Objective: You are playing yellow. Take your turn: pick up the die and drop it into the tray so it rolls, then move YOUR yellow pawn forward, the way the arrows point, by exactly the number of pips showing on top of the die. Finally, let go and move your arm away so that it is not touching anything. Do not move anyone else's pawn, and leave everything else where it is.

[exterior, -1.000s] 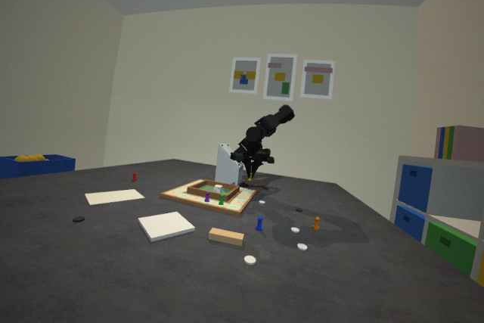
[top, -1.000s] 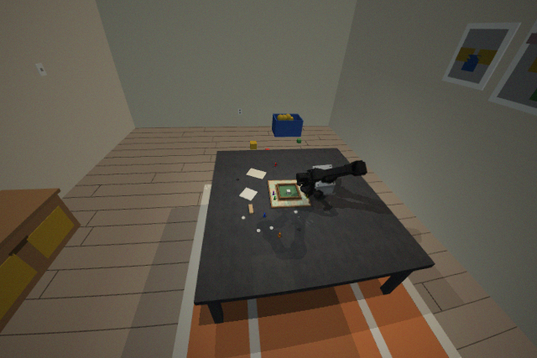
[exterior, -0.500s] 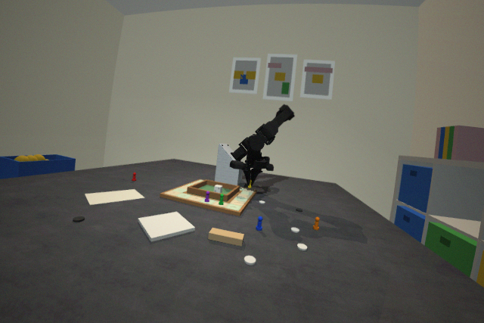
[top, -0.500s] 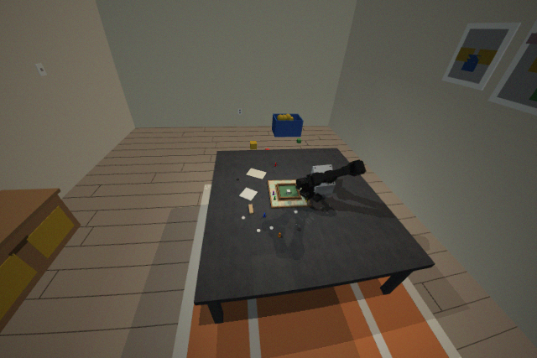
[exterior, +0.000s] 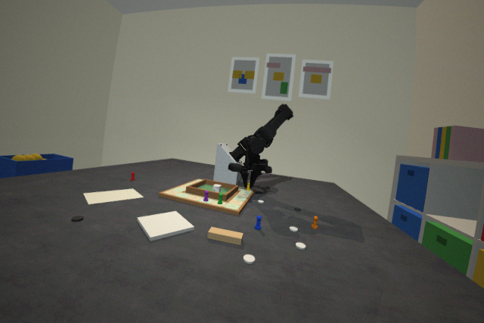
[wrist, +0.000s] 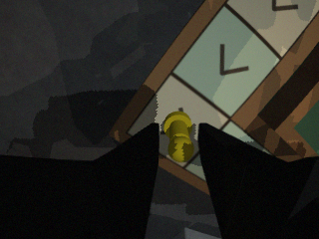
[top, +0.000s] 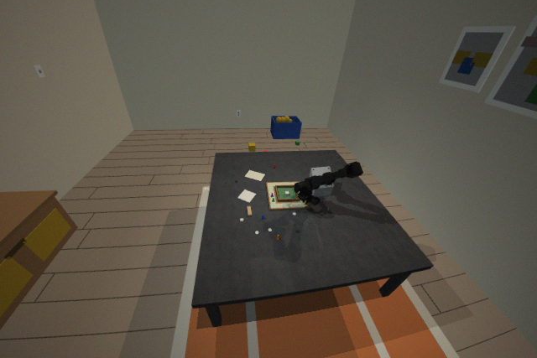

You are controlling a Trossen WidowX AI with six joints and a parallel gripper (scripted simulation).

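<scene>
The yellow pawn lies 10 mm above my gripper tip. The rest, counted from my gripper tip: white die (110 mm to the right, 100 mm ahead); green pawn (220 mm ahead, 60 mm to the right, 10 mm above); green felt tray (120 mm to the right, 100 mm ahead, 20 mm below).
</scene>
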